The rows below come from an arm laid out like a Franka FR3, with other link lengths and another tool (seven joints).
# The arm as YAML. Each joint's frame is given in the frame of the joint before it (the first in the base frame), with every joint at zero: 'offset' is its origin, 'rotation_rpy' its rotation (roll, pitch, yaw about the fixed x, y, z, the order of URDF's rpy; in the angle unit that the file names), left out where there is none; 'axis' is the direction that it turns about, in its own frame. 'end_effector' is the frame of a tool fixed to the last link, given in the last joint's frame.
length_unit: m
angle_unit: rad
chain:
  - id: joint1
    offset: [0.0, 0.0, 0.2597]
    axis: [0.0, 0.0, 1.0]
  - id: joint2
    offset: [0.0, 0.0, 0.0]
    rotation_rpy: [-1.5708, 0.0, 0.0]
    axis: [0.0, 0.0, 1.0]
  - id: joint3
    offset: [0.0, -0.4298, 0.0]
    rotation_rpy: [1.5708, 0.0, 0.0]
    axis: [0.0, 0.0, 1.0]
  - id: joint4
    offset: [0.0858, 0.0, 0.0]
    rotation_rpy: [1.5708, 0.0, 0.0]
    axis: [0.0, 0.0, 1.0]
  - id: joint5
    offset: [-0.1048, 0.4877, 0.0]
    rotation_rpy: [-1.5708, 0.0, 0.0]
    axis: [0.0, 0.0, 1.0]
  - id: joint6
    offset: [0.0, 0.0, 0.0]
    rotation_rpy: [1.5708, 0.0, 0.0]
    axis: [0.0, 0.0, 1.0]
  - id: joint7
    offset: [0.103, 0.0, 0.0]
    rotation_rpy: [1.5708, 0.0, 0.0]
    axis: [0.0, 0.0, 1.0]
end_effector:
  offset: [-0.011, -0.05, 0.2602]
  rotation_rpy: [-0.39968, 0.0, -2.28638]
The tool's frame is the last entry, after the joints.
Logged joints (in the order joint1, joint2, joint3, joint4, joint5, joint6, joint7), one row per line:
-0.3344, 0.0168, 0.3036, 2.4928, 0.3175, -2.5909, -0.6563
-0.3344, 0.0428, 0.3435, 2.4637, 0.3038, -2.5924, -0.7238
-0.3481, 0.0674, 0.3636, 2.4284, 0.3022, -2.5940, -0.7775
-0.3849, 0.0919, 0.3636, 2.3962, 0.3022, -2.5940, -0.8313
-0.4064, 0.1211, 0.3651, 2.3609, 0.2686, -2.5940, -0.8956
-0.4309, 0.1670, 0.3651, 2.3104, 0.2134, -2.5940, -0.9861
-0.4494, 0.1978, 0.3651, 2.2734, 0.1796, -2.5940, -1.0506
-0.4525, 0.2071, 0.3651, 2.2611, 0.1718, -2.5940, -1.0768
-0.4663, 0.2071, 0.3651, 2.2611, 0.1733, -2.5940, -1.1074
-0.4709, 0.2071, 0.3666, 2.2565, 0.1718, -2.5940, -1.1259
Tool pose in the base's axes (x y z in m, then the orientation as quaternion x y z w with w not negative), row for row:
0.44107, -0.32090, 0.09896, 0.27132, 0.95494, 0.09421, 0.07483
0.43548, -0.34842, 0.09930, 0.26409, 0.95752, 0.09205, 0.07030
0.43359, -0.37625, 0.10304, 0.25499, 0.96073, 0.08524, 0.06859
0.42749, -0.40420, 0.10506, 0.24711, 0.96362, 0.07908, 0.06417
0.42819, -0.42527, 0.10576, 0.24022, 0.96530, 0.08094, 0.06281
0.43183, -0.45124, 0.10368, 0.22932, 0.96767, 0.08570, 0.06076
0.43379, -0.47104, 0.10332, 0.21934, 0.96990, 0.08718, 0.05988
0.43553, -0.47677, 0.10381, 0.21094, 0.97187, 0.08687, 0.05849
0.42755, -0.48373, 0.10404, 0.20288, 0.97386, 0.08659, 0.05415
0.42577, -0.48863, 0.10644, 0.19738, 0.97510, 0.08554, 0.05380
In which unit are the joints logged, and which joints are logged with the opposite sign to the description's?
The joints are logged in radians. Opposite sign: joint3, joint4, joint5, joint6.
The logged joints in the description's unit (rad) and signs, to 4 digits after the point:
-0.3344, 0.0168, -0.3036, -2.4928, -0.3175, 2.5909, -0.6563
-0.3344, 0.0428, -0.3435, -2.4637, -0.3038, 2.5924, -0.7238
-0.3481, 0.0674, -0.3636, -2.4284, -0.3022, 2.5940, -0.7775
-0.3849, 0.0919, -0.3636, -2.3962, -0.3022, 2.5940, -0.8313
-0.4064, 0.1211, -0.3651, -2.3609, -0.2686, 2.5940, -0.8956
-0.4309, 0.1670, -0.3651, -2.3104, -0.2134, 2.5940, -0.9861
-0.4494, 0.1978, -0.3651, -2.2734, -0.1796, 2.5940, -1.0506
-0.4525, 0.2071, -0.3651, -2.2611, -0.1718, 2.5940, -1.0768
-0.4663, 0.2071, -0.3651, -2.2611, -0.1733, 2.5940, -1.1074
-0.4709, 0.2071, -0.3666, -2.2565, -0.1718, 2.5940, -1.1259

